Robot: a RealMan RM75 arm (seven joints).
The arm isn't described. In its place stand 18 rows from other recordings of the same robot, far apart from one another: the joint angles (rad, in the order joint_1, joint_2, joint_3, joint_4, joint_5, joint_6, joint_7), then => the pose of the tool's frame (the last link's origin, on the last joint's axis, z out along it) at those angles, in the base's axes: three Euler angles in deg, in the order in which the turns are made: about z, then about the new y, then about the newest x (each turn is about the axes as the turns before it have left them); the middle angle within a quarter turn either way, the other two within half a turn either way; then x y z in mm.
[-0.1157, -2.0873, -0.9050, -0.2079, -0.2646, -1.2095, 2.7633] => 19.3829, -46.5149, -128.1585, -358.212, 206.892, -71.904
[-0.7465, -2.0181, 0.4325, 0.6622, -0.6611, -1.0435, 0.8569] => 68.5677, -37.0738, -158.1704, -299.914, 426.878, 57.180
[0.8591, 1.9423, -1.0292, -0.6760, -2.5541, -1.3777, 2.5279] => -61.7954, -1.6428, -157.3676, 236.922, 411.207, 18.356
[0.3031, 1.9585, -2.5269, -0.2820, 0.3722, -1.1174, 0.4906] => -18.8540, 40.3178, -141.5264, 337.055, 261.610, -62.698
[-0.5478, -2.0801, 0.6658, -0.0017, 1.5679, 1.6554, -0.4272] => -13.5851, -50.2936, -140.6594, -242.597, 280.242, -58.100
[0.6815, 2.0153, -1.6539, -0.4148, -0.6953, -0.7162, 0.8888] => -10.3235, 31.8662, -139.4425, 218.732, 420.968, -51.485
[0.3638, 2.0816, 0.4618, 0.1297, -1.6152, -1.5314, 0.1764] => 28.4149, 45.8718, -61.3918, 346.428, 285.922, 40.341
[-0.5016, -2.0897, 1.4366, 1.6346, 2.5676, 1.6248, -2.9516] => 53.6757, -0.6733, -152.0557, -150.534, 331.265, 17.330
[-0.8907, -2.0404, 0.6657, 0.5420, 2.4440, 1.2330, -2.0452] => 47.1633, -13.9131, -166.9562, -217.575, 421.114, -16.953
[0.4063, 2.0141, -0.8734, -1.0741, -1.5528, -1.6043, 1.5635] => -4.4999, 41.5921, -157.3899, 202.626, 339.332, 95.462
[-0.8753, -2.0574, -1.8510, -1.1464, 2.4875, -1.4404, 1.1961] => 1.3770, 15.8794, -163.6713, -107.412, 408.815, -5.787
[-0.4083, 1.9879, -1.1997, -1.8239, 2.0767, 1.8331, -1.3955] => -5.6125, 45.8154, -169.2077, 175.016, 124.950, 126.912
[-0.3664, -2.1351, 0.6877, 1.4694, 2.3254, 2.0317, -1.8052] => 27.5709, -6.1824, -170.9416, -248.738, 265.859, 87.245
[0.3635, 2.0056, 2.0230, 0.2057, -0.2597, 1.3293, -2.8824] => 20.8309, 36.9975, -78.2880, 351.231, 325.749, 86.414
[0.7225, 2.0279, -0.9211, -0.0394, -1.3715, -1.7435, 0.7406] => 3.5684, 57.7324, -162.3224, 192.366, 319.239, -33.855
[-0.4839, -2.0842, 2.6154, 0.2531, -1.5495, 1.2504, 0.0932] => -11.4648, -44.7016, -74.1838, -321.620, 340.397, 3.199
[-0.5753, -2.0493, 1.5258, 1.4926, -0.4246, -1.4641, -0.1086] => 63.3521, -8.8586, -142.2788, -163.606, 364.596, 10.886
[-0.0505, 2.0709, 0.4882, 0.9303, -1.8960, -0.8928, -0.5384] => -22.3825, 44.2625, -113.4788, 280.385, 202.950, -114.015
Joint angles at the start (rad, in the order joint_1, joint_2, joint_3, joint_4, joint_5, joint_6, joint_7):
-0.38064, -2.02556, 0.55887, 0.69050, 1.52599, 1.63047, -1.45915
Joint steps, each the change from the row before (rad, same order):
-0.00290, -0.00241, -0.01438, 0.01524, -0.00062, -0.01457, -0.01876
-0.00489, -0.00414, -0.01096, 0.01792, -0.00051, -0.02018, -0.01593
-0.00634, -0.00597, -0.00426, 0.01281, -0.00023, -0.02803, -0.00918
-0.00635, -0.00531, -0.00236, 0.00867, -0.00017, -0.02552, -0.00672
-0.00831, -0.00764, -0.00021, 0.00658, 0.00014, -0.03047, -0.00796
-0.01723, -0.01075, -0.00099, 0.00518, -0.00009, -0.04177, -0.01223
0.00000, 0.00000, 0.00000, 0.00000, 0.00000, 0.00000, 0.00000
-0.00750, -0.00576, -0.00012, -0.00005, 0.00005, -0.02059, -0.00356
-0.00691, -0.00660, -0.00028, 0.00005, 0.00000, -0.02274, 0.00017
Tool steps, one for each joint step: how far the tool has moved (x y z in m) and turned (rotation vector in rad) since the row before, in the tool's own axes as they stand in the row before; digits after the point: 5 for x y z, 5 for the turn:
0.00437, -0.00318, -0.00023, 0.02080, 0.01003, -0.00331
0.00443, -0.00321, 0.00133, 0.02154, 0.00862, 0.00111
0.00236, -0.00311, 0.00311, 0.02301, 0.00480, 0.00119
0.00155, -0.00256, 0.00320, 0.01956, 0.00375, -0.00014
0.00051, -0.00231, 0.00466, 0.02058, 0.00315, -0.00492
0.00107, -0.00253, 0.00854, 0.02360, 0.00676, -0.01017
0.00000, 0.00000, 0.00000, 0.00000, 0.00000, 0.00000
-0.00045, -0.00101, 0.00391, 0.01218, 0.00263, -0.00603
-0.00080, -0.00112, 0.00378, 0.01468, 0.00269, -0.00329

